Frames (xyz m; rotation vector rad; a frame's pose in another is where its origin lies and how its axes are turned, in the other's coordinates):
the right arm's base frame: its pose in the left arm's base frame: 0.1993 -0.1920 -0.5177 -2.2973 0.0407 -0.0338
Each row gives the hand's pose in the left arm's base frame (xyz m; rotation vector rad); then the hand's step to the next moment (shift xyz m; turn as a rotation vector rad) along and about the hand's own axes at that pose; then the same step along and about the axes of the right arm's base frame.
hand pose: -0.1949 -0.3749 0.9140 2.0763 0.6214 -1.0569
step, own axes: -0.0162 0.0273 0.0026 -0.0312 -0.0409 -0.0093
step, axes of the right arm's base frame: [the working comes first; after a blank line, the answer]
step, axes of the left arm's base frame: 0.0084 -0.0207 0.0227 -0.0404 0.0299 0.0143

0.0095 -0.0034 -0.0302 -0.0414 -0.0298 0.0113
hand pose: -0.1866 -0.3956 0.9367 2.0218 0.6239 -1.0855
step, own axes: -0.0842 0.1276 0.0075 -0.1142 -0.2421 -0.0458
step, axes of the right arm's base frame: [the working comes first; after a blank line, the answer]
step, axes of the left arm's base frame: 0.0416 -0.0888 0.1175 -0.2068 0.1747 0.0213

0.0465 -0.0296 -0.1428 -0.2134 -0.1282 0.1085
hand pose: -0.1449 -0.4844 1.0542 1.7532 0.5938 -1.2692
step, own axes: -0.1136 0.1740 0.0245 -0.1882 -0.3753 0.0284
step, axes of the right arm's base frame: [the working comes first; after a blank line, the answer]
step, axes of the left arm's base frame: 0.0811 -0.0976 0.1664 -0.3754 0.1872 0.0330

0.0868 -0.0610 -0.1803 -0.3823 -0.1421 0.1037
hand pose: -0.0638 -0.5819 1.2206 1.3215 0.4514 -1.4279
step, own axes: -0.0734 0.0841 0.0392 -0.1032 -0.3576 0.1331
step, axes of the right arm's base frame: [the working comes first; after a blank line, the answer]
step, axes of the left arm's base frame: 0.0393 -0.0290 0.1077 -0.3912 0.0569 -0.0024

0.0417 -0.0620 -0.0918 -0.3931 -0.0288 0.0293
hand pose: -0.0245 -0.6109 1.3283 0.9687 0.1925 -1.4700
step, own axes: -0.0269 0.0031 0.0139 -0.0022 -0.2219 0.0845
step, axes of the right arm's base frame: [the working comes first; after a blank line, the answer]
step, axes of the left arm's base frame: -0.0076 0.0104 0.0276 -0.2337 -0.0118 -0.0405

-0.0077 -0.0274 -0.0108 -0.2334 0.0425 0.0093
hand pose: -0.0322 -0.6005 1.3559 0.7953 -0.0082 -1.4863
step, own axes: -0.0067 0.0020 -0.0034 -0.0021 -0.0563 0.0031
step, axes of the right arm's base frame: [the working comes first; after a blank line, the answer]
step, axes of the left arm's base frame: 0.0024 0.0072 0.0015 -0.0509 0.0069 -0.0234

0.0022 -0.0059 0.0045 -0.0514 0.0138 0.0187
